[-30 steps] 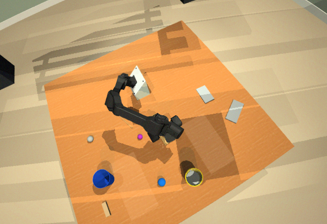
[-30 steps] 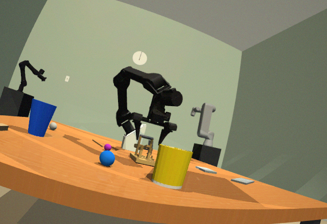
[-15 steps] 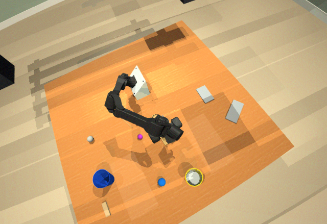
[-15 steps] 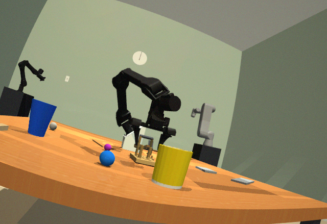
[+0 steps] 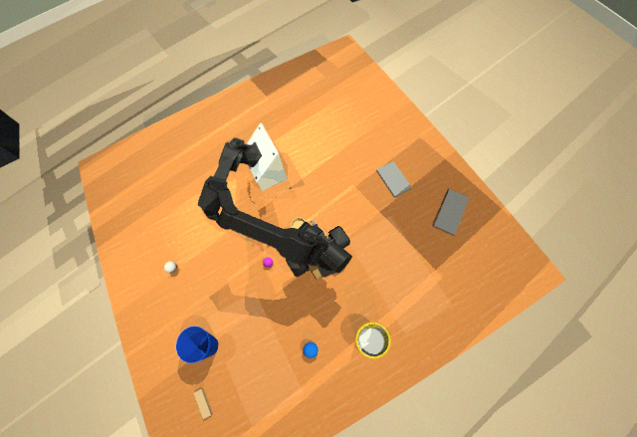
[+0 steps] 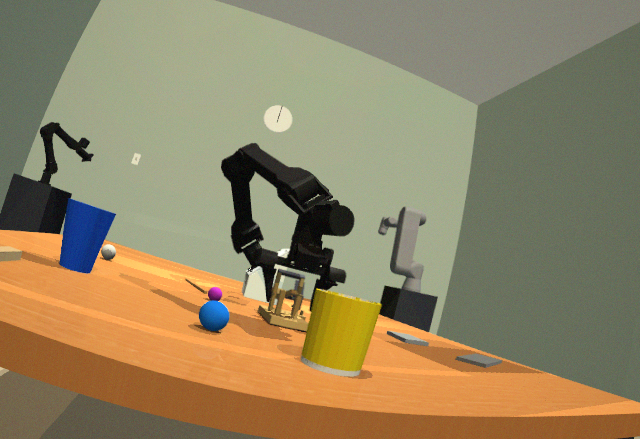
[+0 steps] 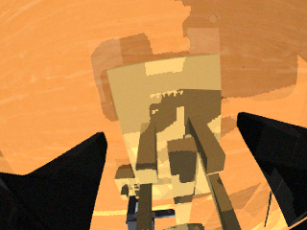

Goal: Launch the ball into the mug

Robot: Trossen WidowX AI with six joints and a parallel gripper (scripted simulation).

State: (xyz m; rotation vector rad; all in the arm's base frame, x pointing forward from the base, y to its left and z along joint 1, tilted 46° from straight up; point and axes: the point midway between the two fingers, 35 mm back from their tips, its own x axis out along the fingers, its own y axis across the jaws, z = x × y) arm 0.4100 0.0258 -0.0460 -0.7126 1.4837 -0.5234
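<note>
My gripper tip is now 70 mm past the magenta ball, 150 mm to the left of it and 20 mm above it. Also, from my gripper tip: blue ball 230 mm ahead, 140 mm to the right, 20 mm below; wooden catapult 70 mm behind, 10 mm to the left, 10 mm above; yellow mug 280 mm ahead, 30 mm to the left, 10 mm below.
</note>
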